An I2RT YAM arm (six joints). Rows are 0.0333 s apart.
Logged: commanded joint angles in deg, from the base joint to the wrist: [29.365 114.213 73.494 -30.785 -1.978 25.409]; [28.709 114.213 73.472 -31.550 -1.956 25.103]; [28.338 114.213 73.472 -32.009 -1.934 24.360]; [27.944 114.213 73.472 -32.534 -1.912 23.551]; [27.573 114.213 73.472 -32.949 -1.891 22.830]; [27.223 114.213 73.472 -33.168 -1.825 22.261]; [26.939 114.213 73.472 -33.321 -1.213 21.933]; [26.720 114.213 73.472 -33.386 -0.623 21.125]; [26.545 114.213 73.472 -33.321 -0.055 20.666]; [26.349 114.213 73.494 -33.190 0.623 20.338]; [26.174 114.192 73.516 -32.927 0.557 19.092]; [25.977 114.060 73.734 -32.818 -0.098 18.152]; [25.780 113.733 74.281 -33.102 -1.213 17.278]
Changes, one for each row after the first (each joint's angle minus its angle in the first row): [-0.656 0.000 -0.022 -0.765 0.022 -0.306]; [-1.027 0.000 -0.022 -1.224 0.044 -1.049]; [-1.421 0.000 -0.022 -1.749 0.066 -1.858]; [-1.792 0.000 -0.022 -2.164 0.087 -2.579]; [-2.142 0.000 -0.022 -2.383 0.153 -3.148]; [-2.426 0.000 -0.022 -2.536 0.765 -3.476]; [-2.645 0.000 -0.022 -2.601 1.355 -4.284]; [-2.820 0.000 -0.022 -2.536 1.923 -4.743]; [-3.016 0.000 0.000 -2.405 2.601 -5.071]; [-3.191 -0.021 0.022 -2.142 2.535 -6.317]; [-3.388 -0.153 0.240 -2.033 1.880 -7.257]; [-3.585 -0.480 0.787 -2.317 0.765 -8.131]
